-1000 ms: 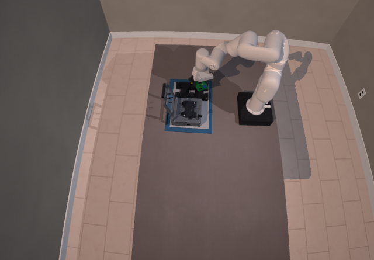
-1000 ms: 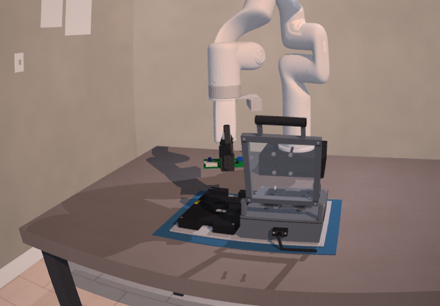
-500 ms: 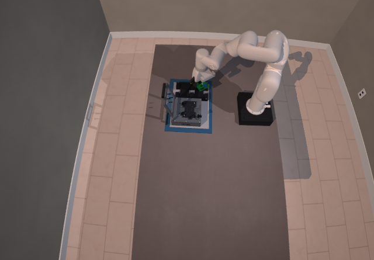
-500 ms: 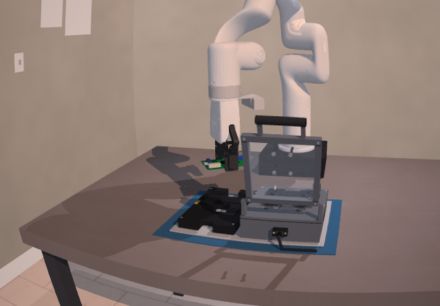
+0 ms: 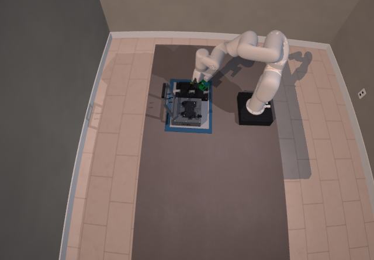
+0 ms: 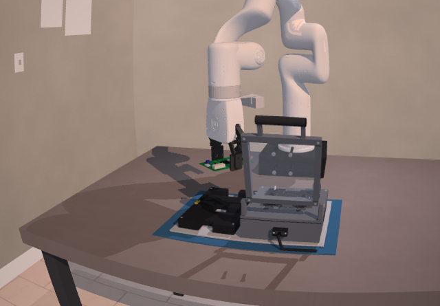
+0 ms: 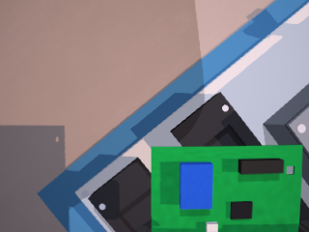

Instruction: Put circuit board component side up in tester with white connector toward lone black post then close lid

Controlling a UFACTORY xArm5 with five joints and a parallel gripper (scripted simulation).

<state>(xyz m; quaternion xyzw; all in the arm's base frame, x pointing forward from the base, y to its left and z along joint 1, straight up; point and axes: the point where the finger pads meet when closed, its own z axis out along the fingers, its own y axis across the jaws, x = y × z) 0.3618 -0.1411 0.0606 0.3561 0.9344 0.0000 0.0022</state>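
My hand is right at the green circuit board. Round my hand: clear lid 19 cm ahead, 16 cm to the left, 6 cm above; nest 17 cm to the left, 7 cm ahead, 5 cm below.
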